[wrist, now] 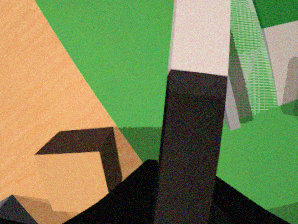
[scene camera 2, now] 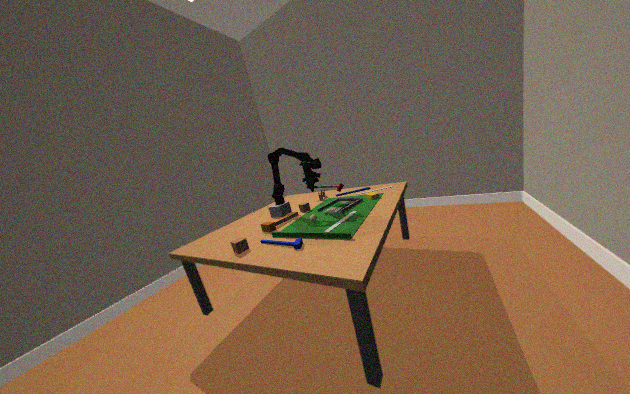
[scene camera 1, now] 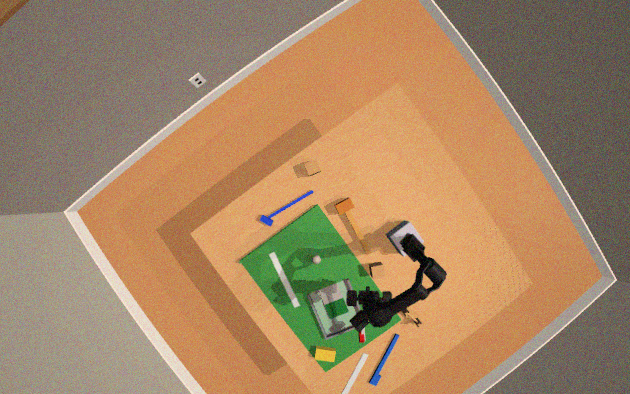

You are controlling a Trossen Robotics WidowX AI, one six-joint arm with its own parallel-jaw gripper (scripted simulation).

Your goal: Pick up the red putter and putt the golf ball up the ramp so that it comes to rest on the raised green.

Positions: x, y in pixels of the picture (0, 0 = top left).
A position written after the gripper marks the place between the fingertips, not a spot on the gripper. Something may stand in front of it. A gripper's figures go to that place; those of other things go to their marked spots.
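Gripper [wrist: 171, 171] at 10 cm from the lens; a green mat [wrist: 124, 59] at 23 cm from the lens.
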